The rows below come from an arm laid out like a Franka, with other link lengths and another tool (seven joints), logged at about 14 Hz.
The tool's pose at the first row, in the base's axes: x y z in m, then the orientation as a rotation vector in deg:
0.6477, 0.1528, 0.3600, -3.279, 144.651, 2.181
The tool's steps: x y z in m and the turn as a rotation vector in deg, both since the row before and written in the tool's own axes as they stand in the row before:
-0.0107, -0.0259, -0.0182, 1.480, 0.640, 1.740
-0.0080, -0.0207, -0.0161, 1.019, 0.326, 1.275
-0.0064, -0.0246, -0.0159, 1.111, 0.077, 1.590
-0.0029, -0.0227, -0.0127, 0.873, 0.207, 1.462
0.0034, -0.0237, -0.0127, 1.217, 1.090, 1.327
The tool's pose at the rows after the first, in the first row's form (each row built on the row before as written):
0.6472, 0.1265, 0.3807, -0.501, 145.340, 0.996
0.6448, 0.1056, 0.3983, 1.519, 145.671, 0.207
0.6407, 0.0809, 0.4148, 3.977, 145.720, -0.580
0.6348, 0.0584, 0.4267, 6.184, 145.869, -1.111
0.6230, 0.0355, 0.4351, 8.397, 146.884, -2.094

